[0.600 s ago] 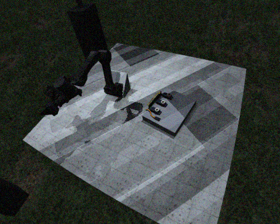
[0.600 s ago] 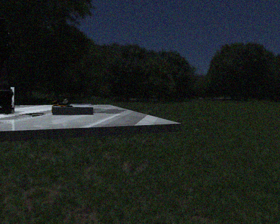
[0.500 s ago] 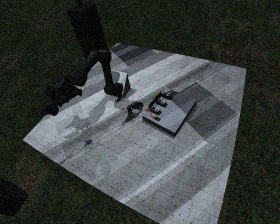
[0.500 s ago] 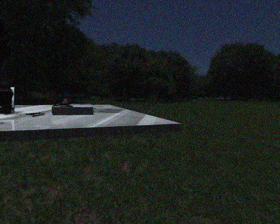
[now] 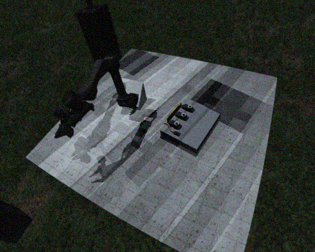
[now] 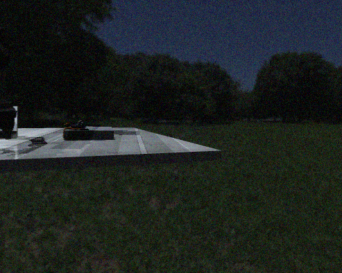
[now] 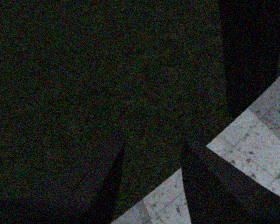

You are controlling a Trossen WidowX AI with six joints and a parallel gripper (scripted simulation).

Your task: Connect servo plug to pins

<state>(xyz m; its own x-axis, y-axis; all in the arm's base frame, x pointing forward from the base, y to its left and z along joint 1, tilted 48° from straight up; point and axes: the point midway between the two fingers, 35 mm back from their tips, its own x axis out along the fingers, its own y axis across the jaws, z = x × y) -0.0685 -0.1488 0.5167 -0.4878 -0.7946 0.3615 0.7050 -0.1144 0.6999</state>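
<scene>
My gripper tip is now 54 cm short of the grey printed holder, 46 cm to the right of it and 27 cm above it.
</scene>
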